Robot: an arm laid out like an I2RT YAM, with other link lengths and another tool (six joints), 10 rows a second.
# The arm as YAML. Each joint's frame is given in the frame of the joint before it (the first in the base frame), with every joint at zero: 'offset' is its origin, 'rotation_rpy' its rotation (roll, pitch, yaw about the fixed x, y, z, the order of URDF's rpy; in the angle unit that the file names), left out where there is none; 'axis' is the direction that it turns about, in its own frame. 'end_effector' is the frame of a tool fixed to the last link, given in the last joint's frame.
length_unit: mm
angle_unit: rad
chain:
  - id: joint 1
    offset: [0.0, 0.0, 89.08]
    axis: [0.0, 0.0, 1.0]
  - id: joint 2
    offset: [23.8, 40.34, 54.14]
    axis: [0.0, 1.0, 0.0]
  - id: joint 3
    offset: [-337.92, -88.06, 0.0]
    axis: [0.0, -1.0, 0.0]
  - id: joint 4
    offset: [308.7, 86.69, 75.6]
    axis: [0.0, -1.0, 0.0]
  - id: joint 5
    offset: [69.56, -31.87, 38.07]
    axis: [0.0, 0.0, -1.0]
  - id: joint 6
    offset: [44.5, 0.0, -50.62]
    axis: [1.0, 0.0, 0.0]
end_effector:
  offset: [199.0, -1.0, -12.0]
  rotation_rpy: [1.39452, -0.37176, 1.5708]
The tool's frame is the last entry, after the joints.
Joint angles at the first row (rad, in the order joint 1, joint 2, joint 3, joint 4, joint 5, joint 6):
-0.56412, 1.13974, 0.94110, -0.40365, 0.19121, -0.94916
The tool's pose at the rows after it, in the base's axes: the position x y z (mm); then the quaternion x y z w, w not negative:
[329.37, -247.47, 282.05, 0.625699, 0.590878, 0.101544, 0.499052]
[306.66, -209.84, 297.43, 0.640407, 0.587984, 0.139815, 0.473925]
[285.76, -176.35, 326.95, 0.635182, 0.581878, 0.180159, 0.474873]
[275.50, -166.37, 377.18, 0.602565, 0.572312, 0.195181, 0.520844]
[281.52, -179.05, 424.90, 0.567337, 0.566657, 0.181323, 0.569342]
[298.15, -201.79, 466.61, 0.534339, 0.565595, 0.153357, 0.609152]
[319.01, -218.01, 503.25, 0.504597, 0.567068, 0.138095, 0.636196]
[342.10, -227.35, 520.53, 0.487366, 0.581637, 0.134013, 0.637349]
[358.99, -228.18, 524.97, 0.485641, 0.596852, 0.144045, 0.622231]
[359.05, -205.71, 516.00, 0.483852, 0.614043, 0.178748, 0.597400]
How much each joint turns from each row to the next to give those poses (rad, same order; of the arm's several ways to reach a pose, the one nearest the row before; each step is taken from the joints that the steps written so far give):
0.00772, -0.06623, 0.03735, -0.15755, -0.05338, 0.06317
0.01131, -0.08232, 0.04834, -0.16996, -0.06355, 0.06199
0.00223, -0.09624, 0.04869, -0.11702, -0.06923, 0.03125
0.00138, -0.06757, 0.06328, -0.01545, -0.01217, -0.02123
-0.00033, 0.01562, 0.07297, 0.04935, 0.02978, -0.05563
-0.00117, 0.06444, 0.07594, 0.07342, 0.04118, -0.07384
-0.00003, 0.07420, 0.08319, 0.05649, 0.01134, -0.05942
-0.00002, 0.08350, 0.08667, 0.00187, -0.01723, -0.04263
0.00002, 0.06857, 0.08313, -0.04758, -0.03311, -0.00690
-0.00039, -0.00810, 0.01317, -0.06565, -0.07945, 0.01529

